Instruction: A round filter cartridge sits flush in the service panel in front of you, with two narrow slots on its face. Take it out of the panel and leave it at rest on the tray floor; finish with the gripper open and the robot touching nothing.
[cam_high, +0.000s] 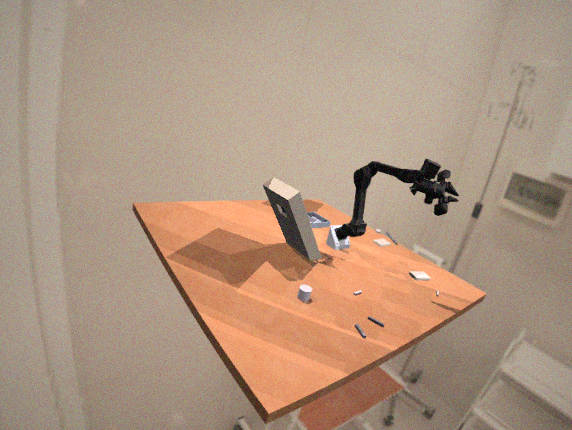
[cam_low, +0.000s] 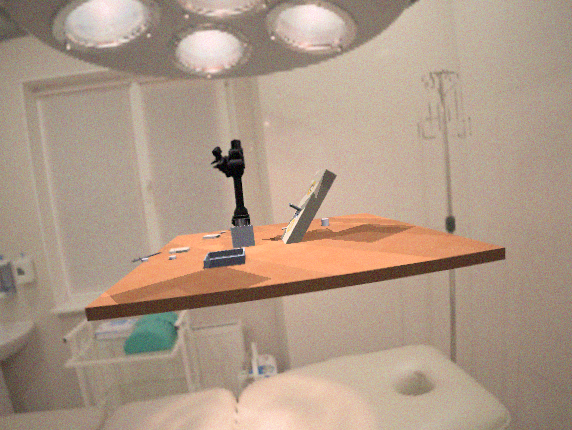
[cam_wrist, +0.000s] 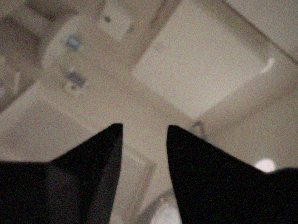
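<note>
The round filter cartridge is 48 cm ahead of my gripper tip, 48 cm to the right of it and 20 cm below it. The rest, counted from my gripper tip: service panel: 43 cm ahead, 48 cm to the right, 27 cm below; then tray: 3 cm ahead, 73 cm to the right, 41 cm below.
</note>
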